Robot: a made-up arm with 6 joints.
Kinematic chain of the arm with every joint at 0, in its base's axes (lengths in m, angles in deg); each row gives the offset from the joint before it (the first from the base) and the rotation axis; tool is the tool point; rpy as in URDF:
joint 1: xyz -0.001 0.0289 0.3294 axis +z
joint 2: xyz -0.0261 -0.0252 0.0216 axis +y
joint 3: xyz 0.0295 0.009 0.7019 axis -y
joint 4: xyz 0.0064 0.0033 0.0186 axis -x
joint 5: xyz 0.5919 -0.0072 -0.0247 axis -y
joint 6: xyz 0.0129 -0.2 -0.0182 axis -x
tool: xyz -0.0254 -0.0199 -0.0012 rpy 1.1 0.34 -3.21
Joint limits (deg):
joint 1: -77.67..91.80
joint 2: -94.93..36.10
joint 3: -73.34..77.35
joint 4: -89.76..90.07
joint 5: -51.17..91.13
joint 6: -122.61..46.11
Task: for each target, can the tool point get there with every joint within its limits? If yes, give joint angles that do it. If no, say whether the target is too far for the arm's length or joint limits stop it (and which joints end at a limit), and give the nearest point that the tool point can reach.
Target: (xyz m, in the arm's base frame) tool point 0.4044 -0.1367 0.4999
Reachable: yes | joints 9.73 11.98 -59.48 21.08 -17.91 -70.27
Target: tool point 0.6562 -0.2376 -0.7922
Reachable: no: joint limits stop it (at a limit: joint 2, joint 4, joint 5) | nearest point 0.4899 -0.1701 0.2341 | short by 1.042 m
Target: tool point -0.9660 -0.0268 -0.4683
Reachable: no: joint limits stop it (at a limit: joint 2, joint 3, joint 4, joint 5) | nearest point -1.3234 -0.0474 0.1556 | short by 0.719 m
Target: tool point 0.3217 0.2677 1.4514
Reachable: yes | joints 66.69 -9.96 16.67 48.87 22.69 -22.24
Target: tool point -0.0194 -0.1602 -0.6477
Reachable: no: joint limits stop it (at a limit: joint 1, joint 2, joint 5) | nearest point 0.0334 -0.2843 0.2425 | short by 0.900 m
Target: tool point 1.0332 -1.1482 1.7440
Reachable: no: too far | nearest point 0.6319 -0.6914 1.3001 | short by 0.753 m
